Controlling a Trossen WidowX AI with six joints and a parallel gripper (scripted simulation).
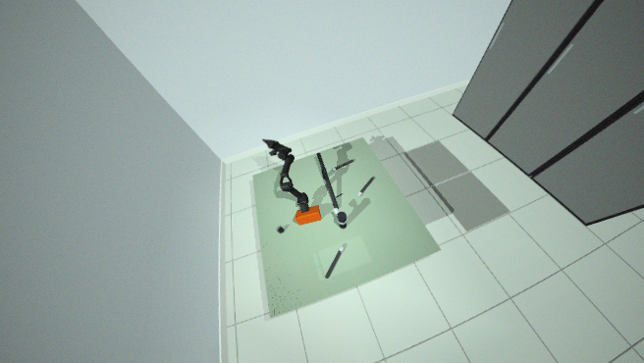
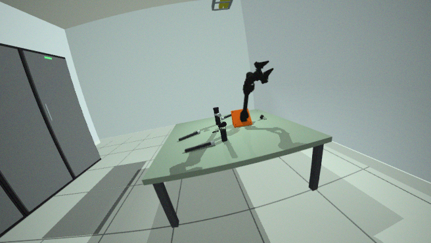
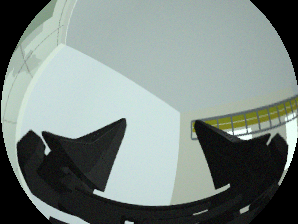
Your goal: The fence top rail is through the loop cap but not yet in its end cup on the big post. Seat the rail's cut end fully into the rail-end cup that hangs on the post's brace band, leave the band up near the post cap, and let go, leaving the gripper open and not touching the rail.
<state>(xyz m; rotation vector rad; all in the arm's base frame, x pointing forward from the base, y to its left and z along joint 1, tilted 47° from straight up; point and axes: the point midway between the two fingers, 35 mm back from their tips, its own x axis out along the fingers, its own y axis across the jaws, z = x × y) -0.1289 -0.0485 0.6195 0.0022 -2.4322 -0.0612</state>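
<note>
Now: gripper tip 58 cm to the left of the white part, 42 cm short of it and 41 cm above it. From my gripper tip the other things lie so: small dark part 53 cm below, 52 cm to the right, 10 cm behind.
</note>
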